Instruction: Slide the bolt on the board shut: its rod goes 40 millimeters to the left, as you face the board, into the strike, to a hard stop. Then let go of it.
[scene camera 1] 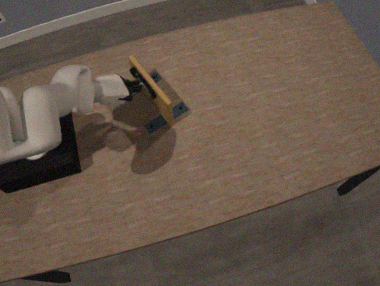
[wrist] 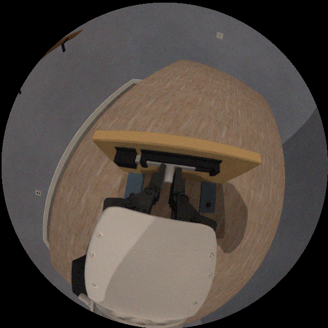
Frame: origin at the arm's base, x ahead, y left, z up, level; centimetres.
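Seen in the pictures: gripper, between the fingertips: (scene camera 1: 140, 85).
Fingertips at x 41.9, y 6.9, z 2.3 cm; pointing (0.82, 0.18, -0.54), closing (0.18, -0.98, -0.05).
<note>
Offsets run from my fingertips to a thing's top centre. "spot": to the spot under its first point. Level surfaces: height alone.
The yellow board {spot: dx +6.7, dy -13.2, dz -3.4 cm} (scene camera 1: 170, 114) (wrist: 235, 162) stands upright on the table. On its near face is the long black bolt housing (wrist: 205, 164), with the black strike block {spot: dx -0.3, dy +5.6, dz +1.0 cm} (scene camera 1: 134, 72) (wrist: 125, 157) to its left. The silver rod (wrist: 138, 159) shows across the narrow gap between housing and strike and meets the strike; how deep it sits inside is hidden. My gripper (scene camera 1: 140, 86) (wrist: 168, 173) is shut on the bolt's light grey knob (wrist: 169, 175), which stands out from the housing between the two black fingers. In the scene view the fingers and arm hide the knob.
Blue foot plates {spot: dx +1.6, dy -10.5, dz -11.2 cm} (scene camera 1: 156, 123) (wrist: 207, 197) lie under the board on the wooden table {dz -12.0 cm} (scene camera 1: 260, 110) (wrist: 200, 100). The black base block (scene camera 1: 45, 172) (wrist: 78, 275) is behind my gripper, under the arm. The board's far side faces the rest of the table top.
</note>
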